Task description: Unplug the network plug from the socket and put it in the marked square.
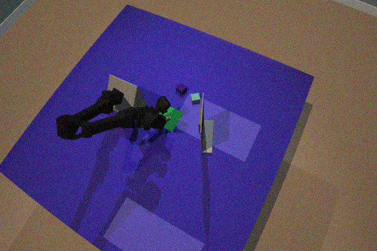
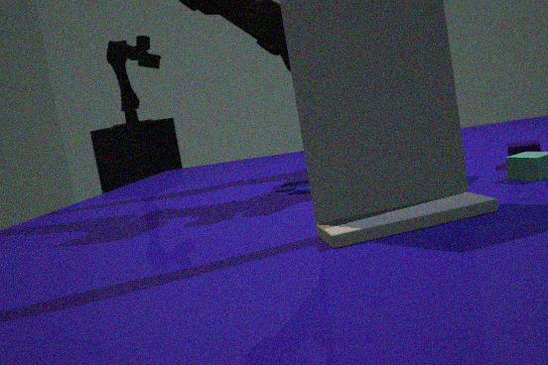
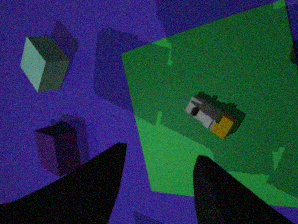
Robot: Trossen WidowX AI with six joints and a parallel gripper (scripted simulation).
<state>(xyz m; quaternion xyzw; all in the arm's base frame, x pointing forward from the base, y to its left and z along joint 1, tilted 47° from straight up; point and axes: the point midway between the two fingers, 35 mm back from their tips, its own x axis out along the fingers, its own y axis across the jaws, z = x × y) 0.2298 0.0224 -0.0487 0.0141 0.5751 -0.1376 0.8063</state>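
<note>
Right now the network plug is 60 mm below my gripper tip and 10 mm ahead of it. Round my gripper tip: green marked square (60 mm below, 10 mm to the left); then teal cube (170 mm to the left, 70 mm ahead, 50 mm below); then purple cube (180 mm to the left, 50 mm below, 30 mm behind).
</note>
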